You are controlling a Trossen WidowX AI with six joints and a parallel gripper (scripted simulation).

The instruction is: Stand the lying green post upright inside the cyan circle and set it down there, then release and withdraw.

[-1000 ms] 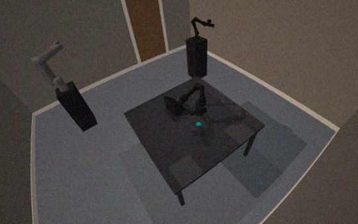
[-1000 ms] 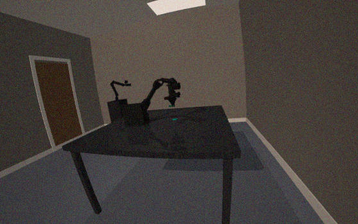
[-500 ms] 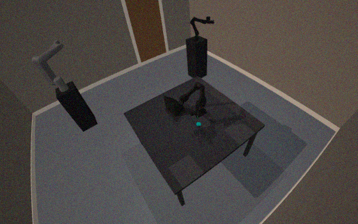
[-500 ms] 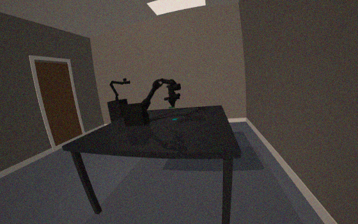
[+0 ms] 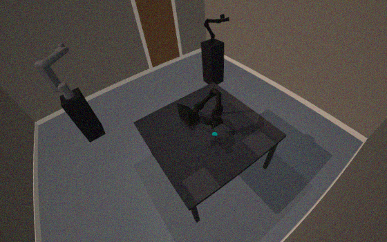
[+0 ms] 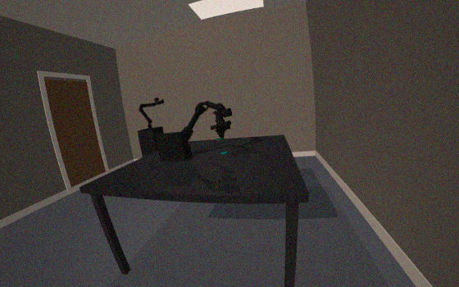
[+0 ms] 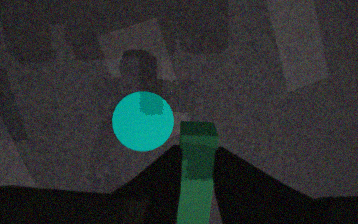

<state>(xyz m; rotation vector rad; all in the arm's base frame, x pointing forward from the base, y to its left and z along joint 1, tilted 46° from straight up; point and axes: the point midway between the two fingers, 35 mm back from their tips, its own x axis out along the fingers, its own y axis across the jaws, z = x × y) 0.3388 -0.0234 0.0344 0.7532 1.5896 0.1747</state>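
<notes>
Now: gripper tip 12 cm above the cyan circle and 3 cm to the right of it. Also, from my gripper tip: green post 2 cm behind, 1 cm to the left.
</notes>
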